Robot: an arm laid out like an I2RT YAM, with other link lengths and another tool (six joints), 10 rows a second.
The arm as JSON. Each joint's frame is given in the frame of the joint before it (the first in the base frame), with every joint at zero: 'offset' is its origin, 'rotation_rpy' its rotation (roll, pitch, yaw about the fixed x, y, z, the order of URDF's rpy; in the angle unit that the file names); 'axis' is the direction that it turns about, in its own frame. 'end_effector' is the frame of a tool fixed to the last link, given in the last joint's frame.
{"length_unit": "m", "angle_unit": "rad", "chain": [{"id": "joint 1", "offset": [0.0, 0.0, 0.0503], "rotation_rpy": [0.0, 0.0, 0.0], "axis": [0.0, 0.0, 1.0]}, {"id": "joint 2", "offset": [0.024, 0.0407, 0.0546], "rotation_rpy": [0.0, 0.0, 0.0], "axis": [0.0, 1.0, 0.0]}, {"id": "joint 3", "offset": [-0.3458, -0.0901, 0.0], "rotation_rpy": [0.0, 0.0, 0.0], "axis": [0.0, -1.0, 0.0]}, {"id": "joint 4", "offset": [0.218, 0.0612, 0.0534], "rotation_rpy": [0.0, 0.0, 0.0], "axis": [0.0, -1.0, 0.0]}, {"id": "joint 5", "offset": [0.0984, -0.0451, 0.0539], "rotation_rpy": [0.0, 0.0, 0.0], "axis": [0.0, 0.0, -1.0]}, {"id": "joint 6", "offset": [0.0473, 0.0, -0.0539], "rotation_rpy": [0.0, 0.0, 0.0], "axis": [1.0, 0.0, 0.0]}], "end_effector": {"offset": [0.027, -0.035, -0.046], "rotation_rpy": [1.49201, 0.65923, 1.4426]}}
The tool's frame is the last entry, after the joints.
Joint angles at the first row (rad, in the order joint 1, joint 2, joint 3, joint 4, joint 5, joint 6):
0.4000, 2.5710, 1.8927, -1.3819, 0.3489, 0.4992
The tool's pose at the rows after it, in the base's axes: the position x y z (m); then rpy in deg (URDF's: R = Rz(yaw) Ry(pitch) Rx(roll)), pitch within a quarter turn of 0, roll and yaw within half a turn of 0:
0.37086, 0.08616, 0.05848, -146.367, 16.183, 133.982
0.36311, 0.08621, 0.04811, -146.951, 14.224, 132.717
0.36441, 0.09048, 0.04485, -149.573, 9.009, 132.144
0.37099, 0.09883, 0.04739, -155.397, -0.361, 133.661
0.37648, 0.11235, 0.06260, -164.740, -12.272, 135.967
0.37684, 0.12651, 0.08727, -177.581, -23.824, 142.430
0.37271, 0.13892, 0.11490, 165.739, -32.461, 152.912
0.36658, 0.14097, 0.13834, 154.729, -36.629, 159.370
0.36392, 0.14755, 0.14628, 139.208, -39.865, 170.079
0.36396, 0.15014, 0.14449, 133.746, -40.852, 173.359
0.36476, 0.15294, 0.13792, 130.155, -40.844, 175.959
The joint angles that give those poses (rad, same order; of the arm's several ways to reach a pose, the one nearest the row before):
0.4011, 2.5710, 1.7825, -1.2976, 0.3283, 0.4995
0.4019, 2.5709, 1.7313, -1.2491, 0.2874, 0.4996
0.4019, 2.5691, 1.7356, -1.2312, 0.1989, 0.4500
0.4030, 2.5530, 1.7622, -1.2198, 0.0456, 0.3351
0.4027, 2.5107, 1.8004, -1.2339, -0.1780, 0.2146
0.4030, 2.4443, 1.8202, -1.2571, -0.4225, 0.0772
0.3996, 2.3692, 1.8202, -1.2793, -0.6678, -0.0639
0.3851, 2.3161, 1.8202, -1.3209, -0.8200, -0.1421
0.3725, 2.3039, 1.8202, -1.3563, -1.0092, -0.2760
0.3668, 2.3104, 1.8153, -1.3598, -1.0779, -0.3172
0.3664, 2.3222, 1.8046, -1.3487, -1.1172, -0.3538

